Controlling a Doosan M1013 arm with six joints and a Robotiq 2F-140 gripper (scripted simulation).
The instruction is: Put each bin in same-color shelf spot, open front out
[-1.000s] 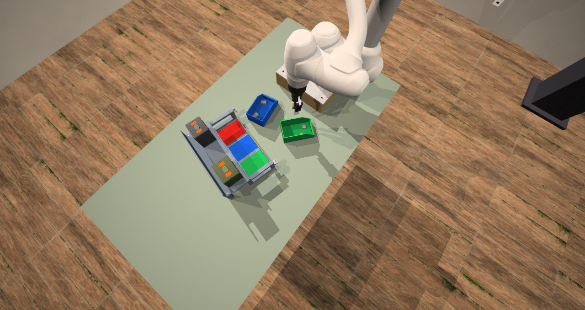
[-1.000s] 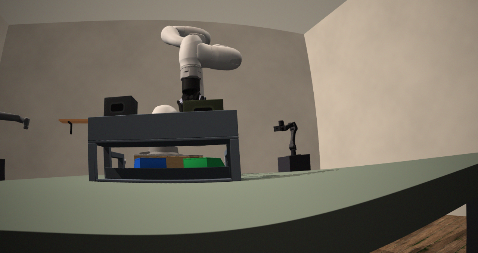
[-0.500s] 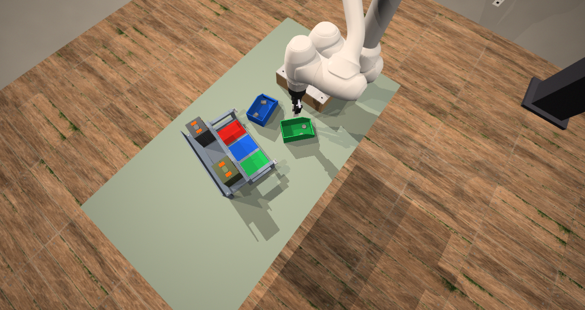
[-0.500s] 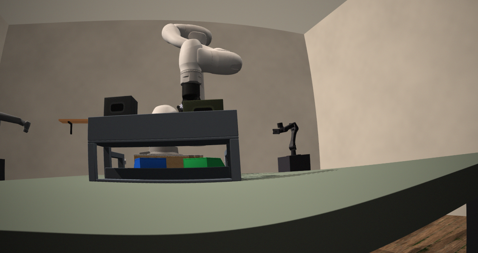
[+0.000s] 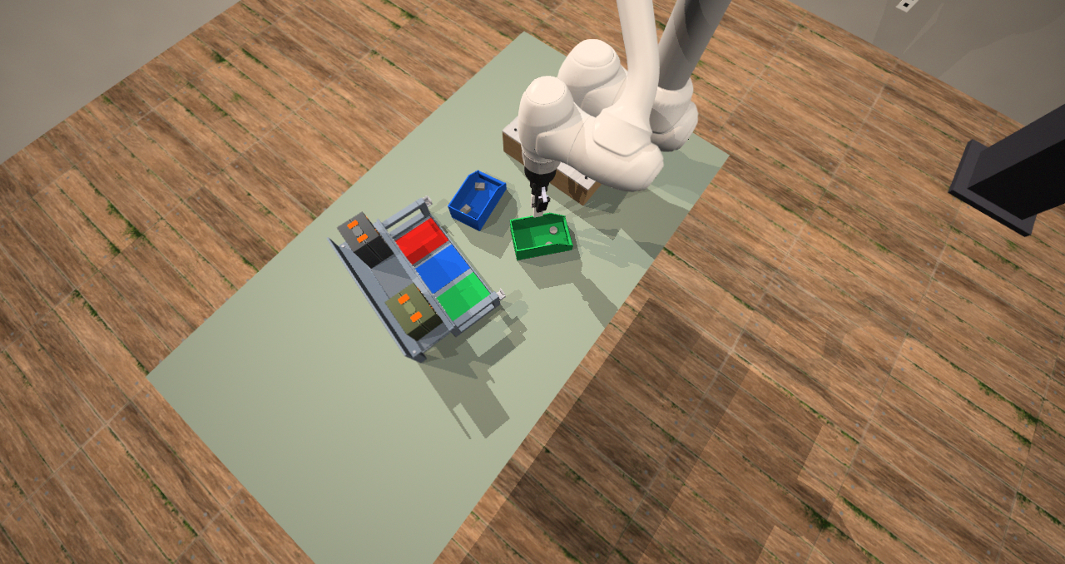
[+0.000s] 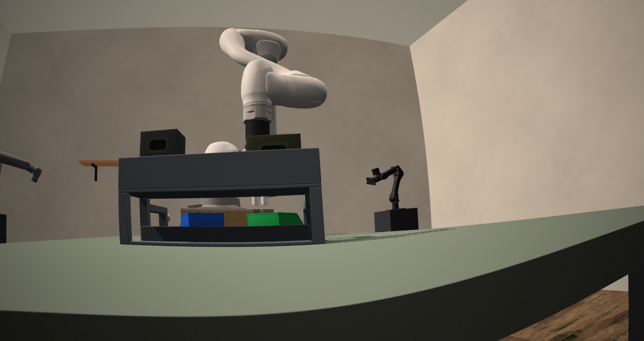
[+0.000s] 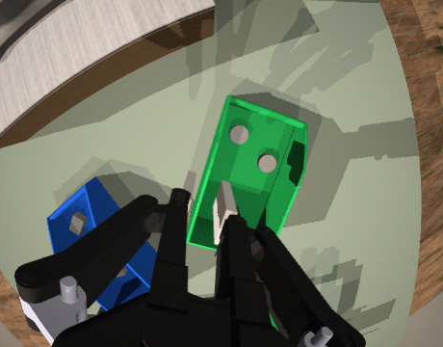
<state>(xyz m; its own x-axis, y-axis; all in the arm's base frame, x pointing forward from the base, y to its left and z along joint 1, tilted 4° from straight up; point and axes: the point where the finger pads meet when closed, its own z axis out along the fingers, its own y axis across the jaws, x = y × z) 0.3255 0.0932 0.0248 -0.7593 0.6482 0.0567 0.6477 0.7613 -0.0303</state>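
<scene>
Right now the green bin is 100 mm below my hand, 40 mm to the left of it and 30 mm ahead of it. Round my hand: black box (370 mm ahead, 280 mm to the right, 30 mm above); then olive box (430 mm ahead, 50 mm to the right, 10 mm above); then blue bin (190 mm to the right, 100 mm below, 40 mm ahead).
</scene>
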